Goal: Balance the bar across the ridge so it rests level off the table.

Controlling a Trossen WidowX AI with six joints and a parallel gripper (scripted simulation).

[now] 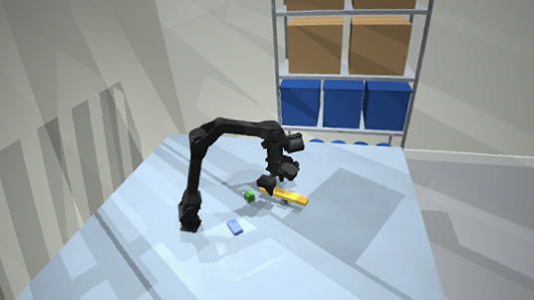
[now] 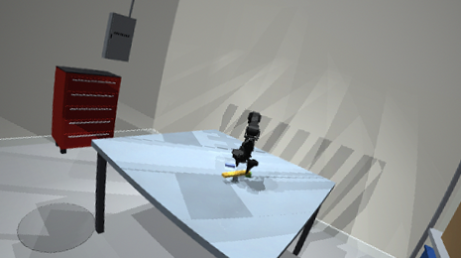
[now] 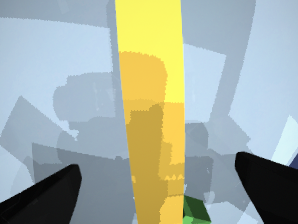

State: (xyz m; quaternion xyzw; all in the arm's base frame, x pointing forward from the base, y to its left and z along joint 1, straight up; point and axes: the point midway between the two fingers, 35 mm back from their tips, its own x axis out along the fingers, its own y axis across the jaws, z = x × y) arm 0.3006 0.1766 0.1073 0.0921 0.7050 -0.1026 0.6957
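My gripper tip is 30 mm short of the yellow bar, 20 mm above it and 10 mm to the left of it. Also, from my gripper tip: green cube: 110 mm behind, 60 mm below; then flat blue block: 160 mm to the right, 130 mm behind, 60 mm below.
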